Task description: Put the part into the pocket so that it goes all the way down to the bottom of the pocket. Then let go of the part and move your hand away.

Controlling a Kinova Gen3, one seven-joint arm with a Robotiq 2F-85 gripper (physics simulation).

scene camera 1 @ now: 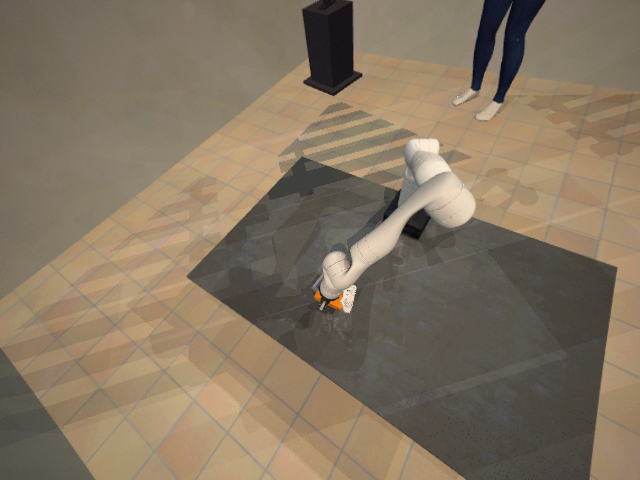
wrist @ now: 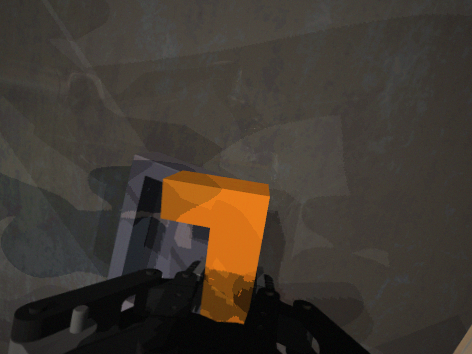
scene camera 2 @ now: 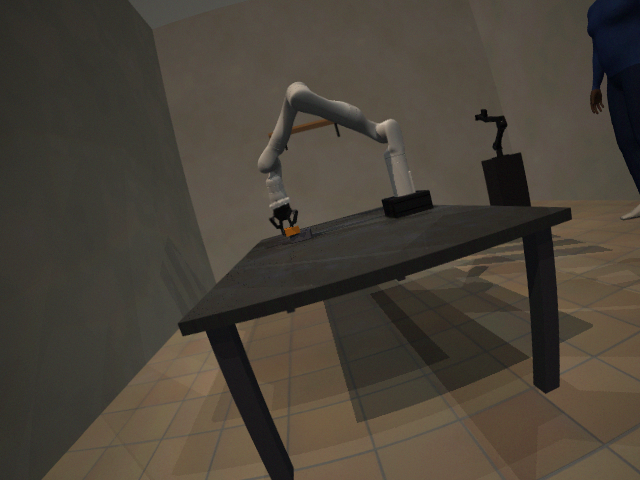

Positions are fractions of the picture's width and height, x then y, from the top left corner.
Scene:
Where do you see an orange L-shaped block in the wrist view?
0.50, 0.59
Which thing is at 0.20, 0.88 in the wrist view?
My gripper.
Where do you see a grey pocket block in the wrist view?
0.31, 0.68

